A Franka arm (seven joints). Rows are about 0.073 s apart.
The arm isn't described. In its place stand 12 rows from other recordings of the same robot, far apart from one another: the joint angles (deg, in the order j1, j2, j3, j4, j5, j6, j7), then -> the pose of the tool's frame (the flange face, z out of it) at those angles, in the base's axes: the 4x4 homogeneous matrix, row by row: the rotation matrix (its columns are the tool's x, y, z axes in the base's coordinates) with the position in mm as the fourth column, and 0 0 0 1 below.
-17.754, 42.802, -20.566, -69.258, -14.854, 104.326, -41.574 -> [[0.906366 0.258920 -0.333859 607.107], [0.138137 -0.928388 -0.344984 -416.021], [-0.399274 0.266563 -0.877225 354.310], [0 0 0 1]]
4.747, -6.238, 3.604, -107.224, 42.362, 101.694, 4.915 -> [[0.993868 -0.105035 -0.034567 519.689], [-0.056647 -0.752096 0.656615 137.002], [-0.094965 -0.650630 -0.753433 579.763], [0 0 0 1]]
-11.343, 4.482, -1.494, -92.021, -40.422, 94.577, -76.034 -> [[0.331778 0.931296 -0.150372 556.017], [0.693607 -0.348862 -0.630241 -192.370], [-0.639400 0.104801 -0.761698 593.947], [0 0 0 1]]
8.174, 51.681, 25.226, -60.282, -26.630, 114.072, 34.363 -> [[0.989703 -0.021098 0.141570 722.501], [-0.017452 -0.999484 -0.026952 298.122], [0.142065 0.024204 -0.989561 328.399], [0 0 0 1]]
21.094, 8.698, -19.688, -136.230, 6.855, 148.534, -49.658 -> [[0.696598 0.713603 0.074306 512.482], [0.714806 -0.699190 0.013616 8.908], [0.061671 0.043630 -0.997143 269.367], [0 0 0 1]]
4.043, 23.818, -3.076, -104.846, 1.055, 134.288, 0.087 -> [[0.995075 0.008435 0.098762 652.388], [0.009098 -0.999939 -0.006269 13.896], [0.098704 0.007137 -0.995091 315.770], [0 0 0 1]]
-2.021, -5.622, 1.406, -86.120, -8.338, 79.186, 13.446 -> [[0.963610 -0.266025 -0.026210 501.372], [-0.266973 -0.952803 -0.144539 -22.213], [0.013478 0.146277 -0.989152 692.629], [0 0 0 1]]
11.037, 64.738, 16.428, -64.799, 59.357, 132.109, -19.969 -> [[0.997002 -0.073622 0.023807 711.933], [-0.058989 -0.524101 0.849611 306.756], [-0.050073 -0.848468 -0.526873 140.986], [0 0 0 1]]
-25.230, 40.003, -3.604, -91.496, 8.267, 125.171, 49.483 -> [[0.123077 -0.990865 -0.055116 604.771], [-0.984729 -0.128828 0.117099 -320.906], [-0.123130 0.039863 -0.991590 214.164], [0 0 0 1]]
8.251, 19.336, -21.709, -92.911, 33.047, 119.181, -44.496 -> [[0.898618 0.347780 0.267460 663.527], [0.258526 -0.912284 0.317650 -101.011], [0.354472 -0.216301 -0.909705 457.449], [0 0 0 1]]
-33.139, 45.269, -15.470, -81.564, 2.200, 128.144, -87.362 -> [[0.735499 0.672630 -0.081304 513.509], [0.659192 -0.738153 -0.143515 -521.380], [-0.156547 0.051961 -0.986303 242.602], [0 0 0 1]]
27.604, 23.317, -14.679, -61.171, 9.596, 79.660, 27.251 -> [[0.974002 -0.209068 -0.087236 619.407], [-0.205837 -0.977568 0.044620 204.156], [-0.094608 -0.025503 -0.995188 601.579], [0 0 0 1]]
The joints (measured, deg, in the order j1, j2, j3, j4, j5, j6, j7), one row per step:
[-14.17, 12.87, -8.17, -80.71, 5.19, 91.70, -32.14]
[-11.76, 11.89, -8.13, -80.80, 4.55, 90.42, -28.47]
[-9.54, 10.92, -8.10, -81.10, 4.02, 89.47, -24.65]
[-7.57, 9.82, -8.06, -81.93, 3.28, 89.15, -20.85]
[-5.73, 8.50, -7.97, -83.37, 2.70, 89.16, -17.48]
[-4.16, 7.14, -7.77, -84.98, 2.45, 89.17, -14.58]
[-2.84, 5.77, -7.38, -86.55, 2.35, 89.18, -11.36]
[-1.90, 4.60, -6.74, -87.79, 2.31, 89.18, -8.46]
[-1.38, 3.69, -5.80, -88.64, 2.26, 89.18, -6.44]
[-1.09, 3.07, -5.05, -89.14, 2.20, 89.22, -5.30]
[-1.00, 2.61, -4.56, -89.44, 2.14, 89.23, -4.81]
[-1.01, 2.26, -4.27, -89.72, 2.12, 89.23, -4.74]
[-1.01, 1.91, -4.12, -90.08, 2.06, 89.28, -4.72]
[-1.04, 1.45, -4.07, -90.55, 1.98, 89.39, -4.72]
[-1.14, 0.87, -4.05, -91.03, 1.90, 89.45, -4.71]
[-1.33, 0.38, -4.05, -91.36, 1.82, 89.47, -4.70]
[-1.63, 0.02, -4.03, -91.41, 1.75, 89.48, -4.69]
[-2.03, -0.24, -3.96, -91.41, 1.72, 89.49, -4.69]
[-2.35, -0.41, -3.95, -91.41, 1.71, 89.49, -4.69]
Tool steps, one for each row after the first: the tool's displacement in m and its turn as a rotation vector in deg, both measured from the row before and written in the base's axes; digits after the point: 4 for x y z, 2 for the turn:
[0.0020, 0.0258, 0.0078, -0.36, 0.78, -1.11]
[0.0007, 0.0235, 0.0064, -0.36, 0.62, -1.51]
[-0.0009, 0.0201, 0.0043, -0.65, 0.41, -1.77]
[-0.0025, 0.0192, 0.0019, -0.46, 0.35, -1.45]
[-0.0037, 0.0179, 0.0008, -0.10, 0.36, -1.15]
[-0.0044, 0.0172, 0.0010, 0.01, 0.30, -1.53]
[-0.0039, 0.0157, 0.0015, 0.03, 0.17, -1.33]
[-0.0030, 0.0142, 0.0020, 0.01, 0.02, -0.56]
[-0.0021, 0.0100, 0.0021, -0.03, -0.11, -0.10]
[-0.0018, 0.0055, 0.0021, -0.04, -0.15, 0.09]
[-0.0016, 0.0027, 0.0011, 0.01, -0.07, 0.21]
[-0.0017, 0.0014, 0.0005, -0.03, -0.04, 0.13]
[-0.0023, 0.0001, 0.0008, -0.05, -0.09, 0.02]
[-0.0031, -0.0009, 0.0018, -0.05, -0.15, -0.09]
[-0.0027, -0.0019, 0.0021, -0.06, -0.17, -0.20]
[-0.0020, -0.0028, 0.0031, -0.08, -0.31, -0.29]
[-0.0016, -0.0032, 0.0025, -0.04, -0.27, -0.33]
[-0.0011, -0.0030, 0.0016, -0.02, -0.17, -0.31]

